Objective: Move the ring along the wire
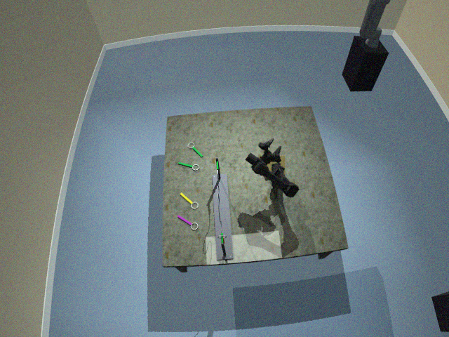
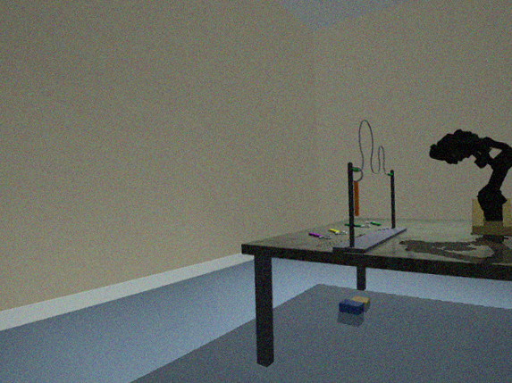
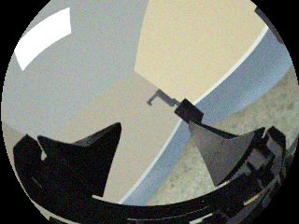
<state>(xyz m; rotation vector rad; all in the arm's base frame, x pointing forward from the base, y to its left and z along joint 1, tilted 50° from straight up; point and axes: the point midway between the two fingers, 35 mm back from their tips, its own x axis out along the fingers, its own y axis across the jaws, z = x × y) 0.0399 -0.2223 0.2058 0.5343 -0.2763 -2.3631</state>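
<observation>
My gripper tip is now 530 mm to the right of the orange-handled ring, 410 mm short of it and 180 mm above it.
</observation>
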